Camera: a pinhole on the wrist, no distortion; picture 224 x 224 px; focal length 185.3 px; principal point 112.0 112.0 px. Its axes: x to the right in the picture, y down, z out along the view. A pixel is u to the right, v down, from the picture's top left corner.
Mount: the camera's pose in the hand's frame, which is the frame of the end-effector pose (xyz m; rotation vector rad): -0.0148 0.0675 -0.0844 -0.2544 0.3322 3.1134
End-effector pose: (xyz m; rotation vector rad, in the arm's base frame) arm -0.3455 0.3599 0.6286 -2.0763 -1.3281 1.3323
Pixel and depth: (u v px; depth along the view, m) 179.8 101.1 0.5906
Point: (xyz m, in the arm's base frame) -0.6429 -0.1079 0.4233
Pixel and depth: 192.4 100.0 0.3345
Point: -0.4671 0.0628 0.5269
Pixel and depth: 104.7 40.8 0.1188
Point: -0.2952 0.2625 0.5389
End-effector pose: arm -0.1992 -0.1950 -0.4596 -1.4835 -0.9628 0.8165
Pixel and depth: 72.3 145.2 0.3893
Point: -0.4733 -0.0589 -0.5819
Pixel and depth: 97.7 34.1 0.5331
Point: -0.5220 -0.0938 -0.9063
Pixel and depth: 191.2 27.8 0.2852
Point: -0.3726 -0.3041 -0.7319
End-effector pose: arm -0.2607 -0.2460 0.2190 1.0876 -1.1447 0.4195
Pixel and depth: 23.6 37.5 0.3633
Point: -0.5736 -0.3625 0.4463
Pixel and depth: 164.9 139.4 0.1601
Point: -0.3888 -0.2479 0.1802
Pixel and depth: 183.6 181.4 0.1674
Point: -0.3757 -0.2703 0.1447
